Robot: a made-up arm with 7 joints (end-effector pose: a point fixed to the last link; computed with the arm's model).
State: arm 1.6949 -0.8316 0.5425 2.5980 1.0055 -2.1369 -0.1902
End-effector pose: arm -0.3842 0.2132 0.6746 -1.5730 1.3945 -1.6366
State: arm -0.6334 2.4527 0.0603 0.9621 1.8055 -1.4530 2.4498
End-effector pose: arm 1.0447 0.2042 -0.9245 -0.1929 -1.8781 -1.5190
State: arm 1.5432 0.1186 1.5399 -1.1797 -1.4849 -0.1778 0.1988
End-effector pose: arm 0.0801 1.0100 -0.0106 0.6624 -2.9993 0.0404
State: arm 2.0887 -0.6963 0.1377 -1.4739 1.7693 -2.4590 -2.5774
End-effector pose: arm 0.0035 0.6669 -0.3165 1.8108 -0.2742 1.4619
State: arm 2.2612 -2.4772 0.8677 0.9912 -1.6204 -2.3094 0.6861
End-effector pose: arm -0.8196 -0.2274 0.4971 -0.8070 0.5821 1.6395
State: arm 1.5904 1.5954 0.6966 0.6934 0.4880 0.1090 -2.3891
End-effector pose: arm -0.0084 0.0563 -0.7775 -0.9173 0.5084 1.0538
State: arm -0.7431 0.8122 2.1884 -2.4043 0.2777 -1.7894 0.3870
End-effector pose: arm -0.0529 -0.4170 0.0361 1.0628 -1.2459 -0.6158
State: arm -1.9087 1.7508 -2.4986 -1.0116 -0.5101 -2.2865 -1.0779
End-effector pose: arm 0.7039 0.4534 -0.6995 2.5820 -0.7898 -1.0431
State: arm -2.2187 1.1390 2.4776 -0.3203 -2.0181 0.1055 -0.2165
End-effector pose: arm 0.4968 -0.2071 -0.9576 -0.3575 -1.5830 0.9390
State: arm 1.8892 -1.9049 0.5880 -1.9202 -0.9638 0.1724 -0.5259
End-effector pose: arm 0.1044 0.1463 0.7081 0.0868 -0.9279 -1.9348
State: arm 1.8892 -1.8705 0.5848 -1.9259 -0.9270 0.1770 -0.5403
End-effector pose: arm 0.1119 0.1626 0.6925 0.0408 -0.9095 -1.9160
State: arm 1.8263 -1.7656 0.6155 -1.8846 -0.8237 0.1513 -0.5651
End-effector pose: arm 0.1267 0.1963 0.6653 -0.0404 -0.8455 -1.8472
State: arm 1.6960 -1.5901 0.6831 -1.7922 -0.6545 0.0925 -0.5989
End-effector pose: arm 0.1316 0.2505 0.6272 -0.1316 -0.7549 -1.7253
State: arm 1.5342 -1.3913 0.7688 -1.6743 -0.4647 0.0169 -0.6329
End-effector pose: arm 0.1085 0.3128 0.5889 -0.1834 -0.6809 -1.5775
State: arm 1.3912 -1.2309 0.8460 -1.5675 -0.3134 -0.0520 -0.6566
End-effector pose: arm 0.0666 0.3610 0.5634 -0.1811 -0.6419 -1.4421
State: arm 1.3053 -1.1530 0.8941 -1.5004 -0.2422 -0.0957 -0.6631
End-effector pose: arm 0.0346 0.3821 0.5588 -0.1498 -0.6310 -1.3597
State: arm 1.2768 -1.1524 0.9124 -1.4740 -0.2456 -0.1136 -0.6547
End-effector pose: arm 0.0259 0.3806 0.5726 -0.1135 -0.6355 -1.3400
